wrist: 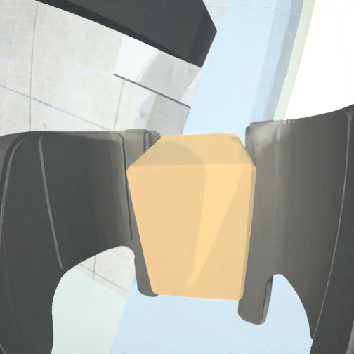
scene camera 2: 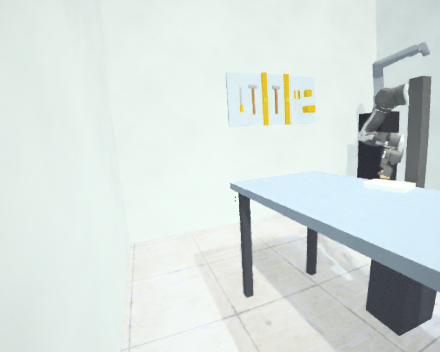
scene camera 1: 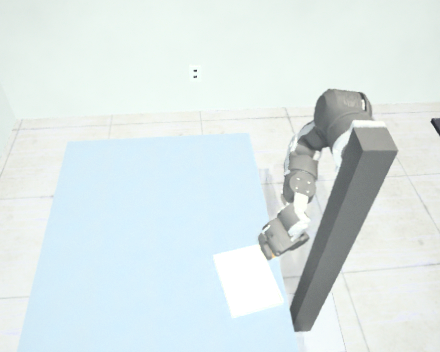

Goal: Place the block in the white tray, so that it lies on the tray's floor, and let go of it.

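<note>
An orange block (scene camera 1: pixel 273 257) (scene camera 2: pixel 384 175) (wrist: pixel 192 230) is between the fingers of my gripper (scene camera 1: pixel 272 254) (scene camera 2: pixel 385 172) (wrist: pixel 204 215), which is shut on it. Both fingers lie along the block's sides in the wrist view. The white tray (scene camera 1: pixel 250 285) (scene camera 2: pixel 390 186) (wrist: pixel 330 60) rests on the blue table. In scene camera 1 the gripper is at the tray's upper right corner, with the block just outside its edge. The wrist view shows blue table behind the block and the tray at the upper right, beyond the right finger. The block's exact height is hard to tell.
The blue table (scene camera 1: pixel 150 225) (scene camera 2: pixel 320 200) has its right edge near the tray. A thick grey post (scene camera 1: pixel 340 220) (scene camera 2: pixel 419 130) carries the arm and stands just beyond that edge. A tool board (scene camera 2: pixel 275 100) hangs on the wall, away from the arm.
</note>
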